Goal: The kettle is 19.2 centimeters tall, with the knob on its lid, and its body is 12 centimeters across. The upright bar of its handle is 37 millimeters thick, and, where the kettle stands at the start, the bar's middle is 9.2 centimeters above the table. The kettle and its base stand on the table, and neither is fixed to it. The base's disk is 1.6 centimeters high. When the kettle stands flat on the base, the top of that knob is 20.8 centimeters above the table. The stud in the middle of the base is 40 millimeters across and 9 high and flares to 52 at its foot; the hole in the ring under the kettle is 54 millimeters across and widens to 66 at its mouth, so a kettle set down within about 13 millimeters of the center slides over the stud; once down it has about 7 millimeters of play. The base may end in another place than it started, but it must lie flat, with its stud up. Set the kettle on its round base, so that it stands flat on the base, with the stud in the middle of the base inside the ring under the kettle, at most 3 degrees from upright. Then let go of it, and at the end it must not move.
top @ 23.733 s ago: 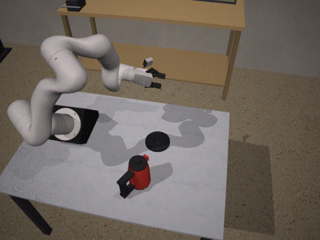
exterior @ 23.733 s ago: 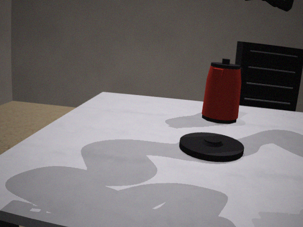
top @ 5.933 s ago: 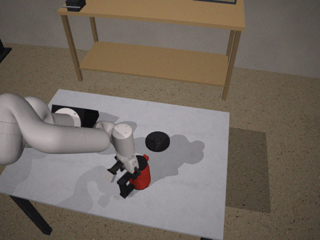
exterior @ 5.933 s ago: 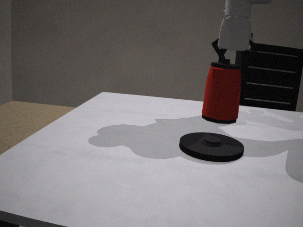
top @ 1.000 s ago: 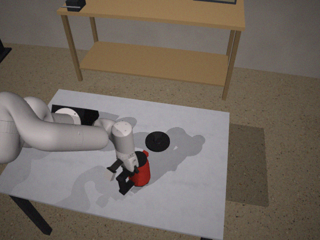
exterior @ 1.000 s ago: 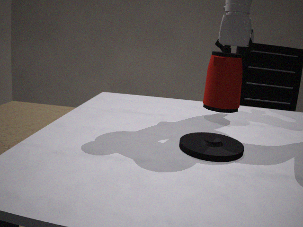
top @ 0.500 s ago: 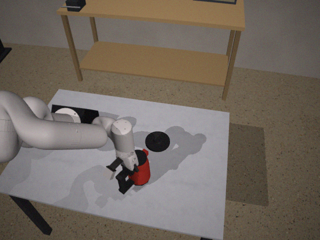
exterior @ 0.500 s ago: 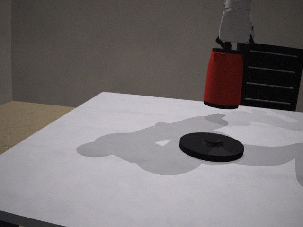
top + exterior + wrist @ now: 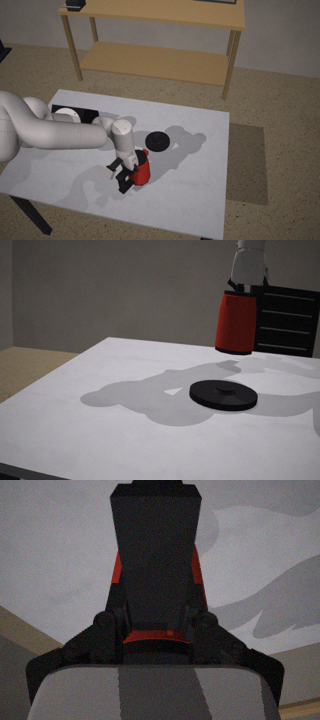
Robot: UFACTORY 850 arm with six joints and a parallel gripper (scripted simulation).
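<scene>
My hand is 50 mm above the red kettle, 30 mm to the right of it and 20 mm short of it. The rest, counted from my hand: round black base: 330 mm to the left, 180 mm below, 110 mm ahead.
</scene>
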